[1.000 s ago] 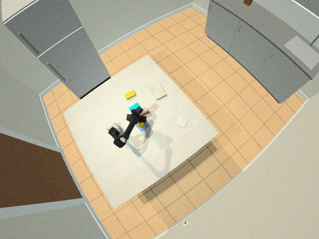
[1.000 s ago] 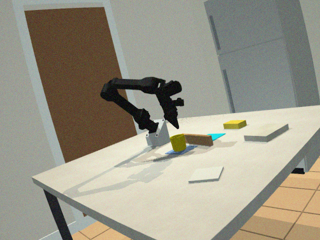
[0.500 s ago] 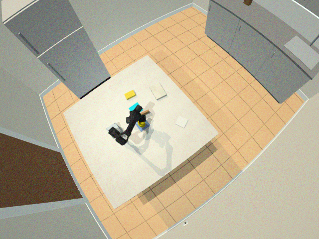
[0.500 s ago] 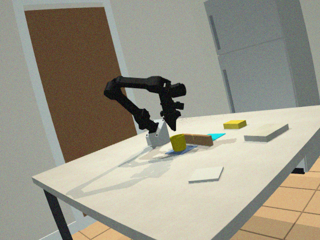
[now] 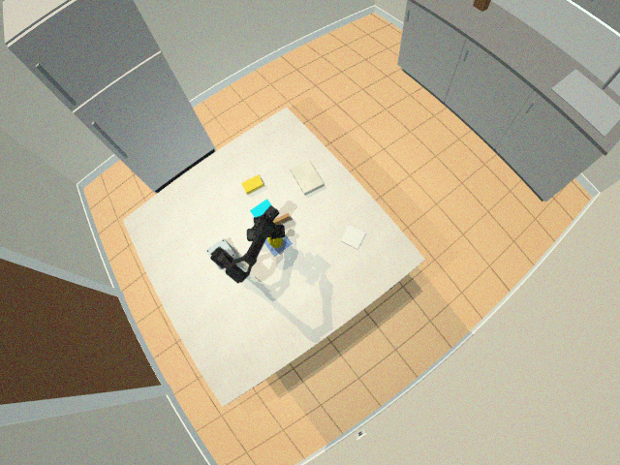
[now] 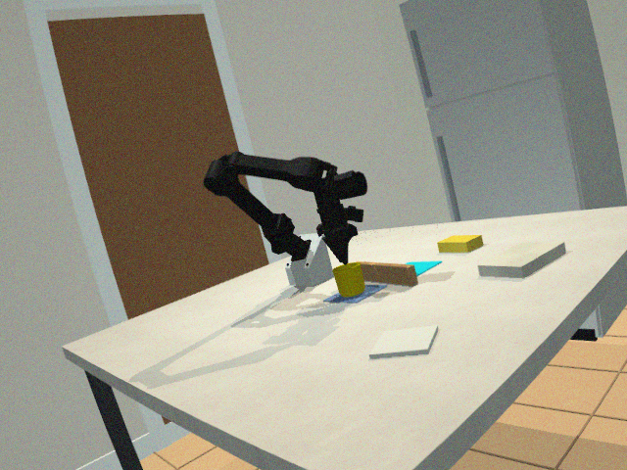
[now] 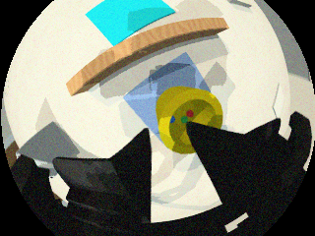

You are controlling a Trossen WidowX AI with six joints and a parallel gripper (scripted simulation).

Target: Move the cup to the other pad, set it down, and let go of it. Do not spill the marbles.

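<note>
The yellow cup is 4 cm below my gripper tip, 2 cm to the right of it and 2 cm ahead of it. Round my gripper tip: cyan pad (17 cm to the left, 8 cm below, 7 cm ahead); wooden bar (8 cm to the left, 6 cm below, 5 cm ahead); blue pad (8 cm below, 3 cm ahead, 1 cm to the right).
</note>
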